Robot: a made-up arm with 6 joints.
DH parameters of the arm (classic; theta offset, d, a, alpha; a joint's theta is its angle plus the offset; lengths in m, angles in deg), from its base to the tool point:
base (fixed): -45 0 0.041 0
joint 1: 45 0.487 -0.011 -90
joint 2: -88.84 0 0.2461 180
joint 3: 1.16 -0.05 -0.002 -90
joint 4: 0 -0.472 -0.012 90
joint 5: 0 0.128 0.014 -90
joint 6: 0 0.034 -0.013 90
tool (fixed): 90 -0.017 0 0
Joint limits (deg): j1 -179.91..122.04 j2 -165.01..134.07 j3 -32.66..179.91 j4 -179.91..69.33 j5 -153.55..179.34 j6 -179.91..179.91
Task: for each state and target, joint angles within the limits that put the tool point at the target. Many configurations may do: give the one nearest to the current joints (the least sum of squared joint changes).
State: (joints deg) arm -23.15 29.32 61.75 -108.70 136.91 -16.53
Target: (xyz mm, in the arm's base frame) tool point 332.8 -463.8 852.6
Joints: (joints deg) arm -66.22 9.68 36.10 -95.83 132.10 -18.43
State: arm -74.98 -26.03 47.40 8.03 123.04 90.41
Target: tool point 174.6 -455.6 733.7
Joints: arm -60.22 -10.50 -3.08 -6.98 117.35 91.88
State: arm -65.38 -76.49 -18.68 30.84 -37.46 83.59
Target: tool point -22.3 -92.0 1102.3
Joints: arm -69.78 -35.27 20.41 28.01 -47.28 93.10
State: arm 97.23 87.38 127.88 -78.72 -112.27 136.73
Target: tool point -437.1 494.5 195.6
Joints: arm 122.04 116.35 111.46 -121.98 -115.18 136.59
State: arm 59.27 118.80 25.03 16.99 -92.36 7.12
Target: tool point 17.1 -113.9 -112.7
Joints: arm 47.58 134.07 9.01 18.87 -105.21 0.56
